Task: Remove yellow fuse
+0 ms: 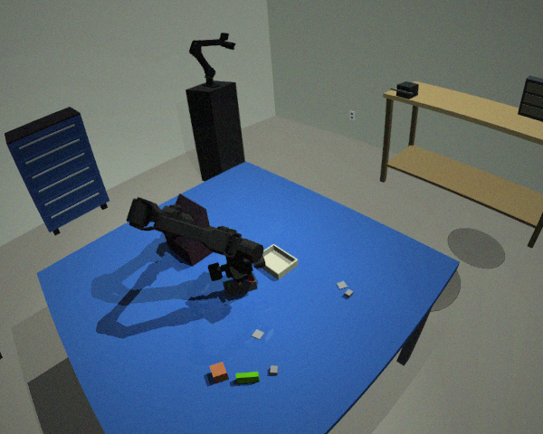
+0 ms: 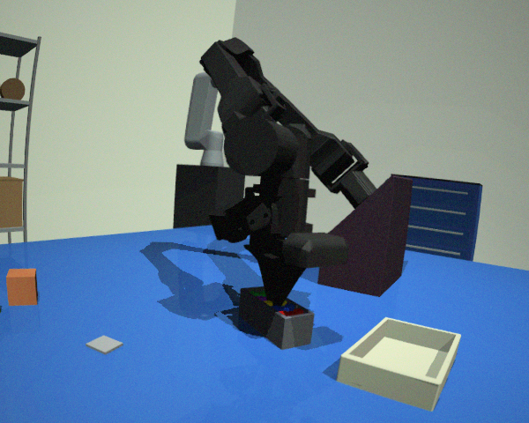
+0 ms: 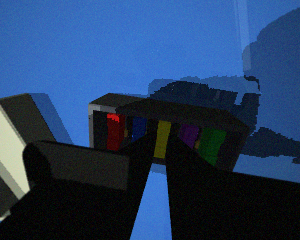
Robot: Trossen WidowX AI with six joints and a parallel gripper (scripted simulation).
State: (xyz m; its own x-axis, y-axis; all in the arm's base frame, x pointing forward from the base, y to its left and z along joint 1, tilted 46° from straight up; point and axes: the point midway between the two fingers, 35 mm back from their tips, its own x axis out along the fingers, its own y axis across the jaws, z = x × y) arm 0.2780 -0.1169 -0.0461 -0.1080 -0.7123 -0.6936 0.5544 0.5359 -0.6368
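My gripper tip is 10 mm above the yellow fuse. From my gripper tip the other things lie so: purple fuse 20 mm to the right, 10 mm below, 10 mm behind; then red fuse 30 mm to the left, 20 mm ahead, 10 mm below; then blue fuse 20 mm to the left, 10 mm below, 10 mm ahead.
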